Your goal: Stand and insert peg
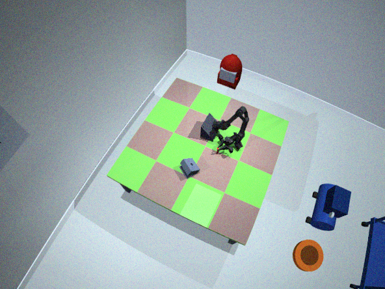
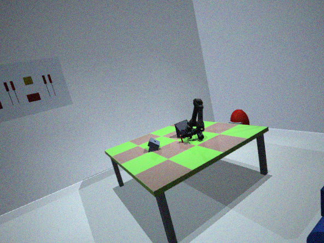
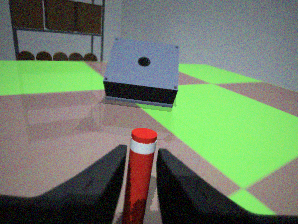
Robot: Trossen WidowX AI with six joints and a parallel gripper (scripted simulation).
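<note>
The red peg is 10 mm below my gripper tip. Round my gripper tip: grey sloped panel: 240 mm ahead, 160 mm to the right, 10 mm below.
</note>
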